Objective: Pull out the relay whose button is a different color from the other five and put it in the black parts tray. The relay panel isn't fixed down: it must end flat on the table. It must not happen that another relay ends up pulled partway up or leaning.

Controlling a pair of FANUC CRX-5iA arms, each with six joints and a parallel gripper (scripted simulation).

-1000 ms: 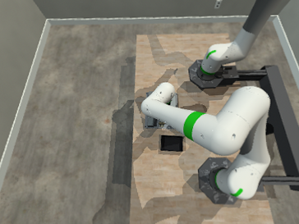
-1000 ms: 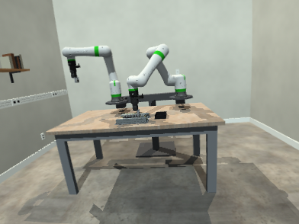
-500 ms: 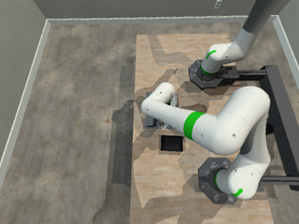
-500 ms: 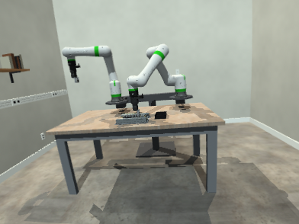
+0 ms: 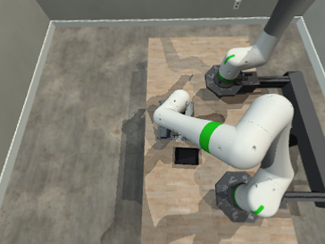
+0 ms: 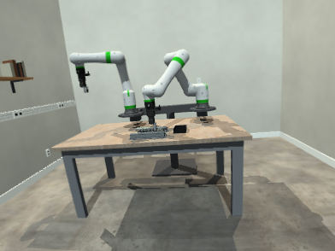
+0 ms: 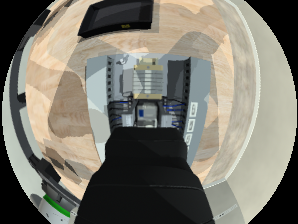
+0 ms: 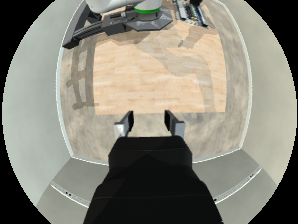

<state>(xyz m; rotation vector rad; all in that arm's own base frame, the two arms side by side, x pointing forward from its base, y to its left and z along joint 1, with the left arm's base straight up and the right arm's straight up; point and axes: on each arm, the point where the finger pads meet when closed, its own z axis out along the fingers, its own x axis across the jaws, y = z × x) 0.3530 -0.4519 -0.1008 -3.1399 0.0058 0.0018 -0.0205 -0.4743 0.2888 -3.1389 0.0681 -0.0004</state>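
Note:
The relay panel lies 60 mm to the right of my left hand and 30 mm below it. The rest, counted from my left hand: black parts tray: 70 mm behind, 220 mm to the left, 40 mm below.

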